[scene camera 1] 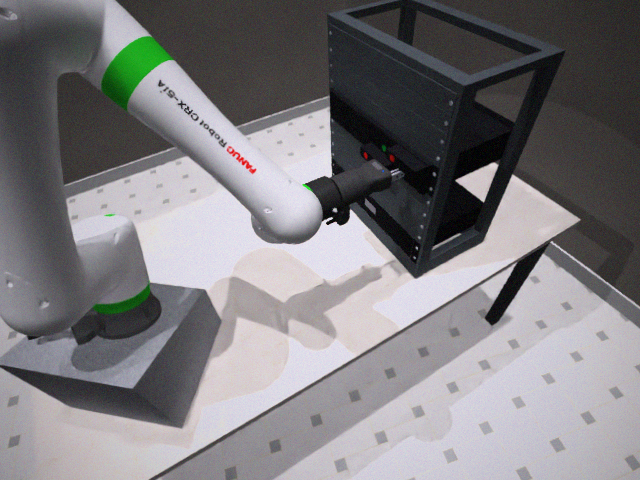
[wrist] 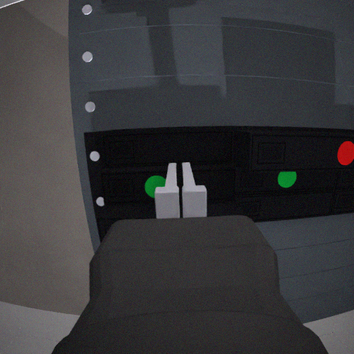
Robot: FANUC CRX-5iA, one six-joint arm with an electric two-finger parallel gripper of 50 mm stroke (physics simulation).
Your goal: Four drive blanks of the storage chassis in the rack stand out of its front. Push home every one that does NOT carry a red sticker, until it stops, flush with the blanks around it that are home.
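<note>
The rack (scene camera 1: 439, 217) (wrist: 78, 115) holds the dark storage chassis. One blank with a red sticker (scene camera 1: 365, 155) (wrist: 346, 153) stands out; another red-stickered blank (scene camera 1: 391, 158) stands out near the fingers in the scene view, and its sticker is hidden in the wrist view. A blank with a green sticker (scene camera 1: 384, 148) (wrist: 287, 179) lies deeper than the red one beside it, whose edge cuts off part of the green dot. My gripper (scene camera 1: 399, 174) (wrist: 179, 176) is shut and empty, its tips in front of another green-stickered blank (wrist: 156, 186). Contact and that blank's remaining depth cannot be told.
Smooth grey panels (scene camera 1: 387, 82) (wrist: 200, 107) lie above and below the chassis. The rack's screw-dotted upright is close beside the fingers. The rack stands on the pale table (scene camera 1: 330, 263); the arm's grey pedestal (scene camera 1: 170, 356) is at the lower left in the scene view.
</note>
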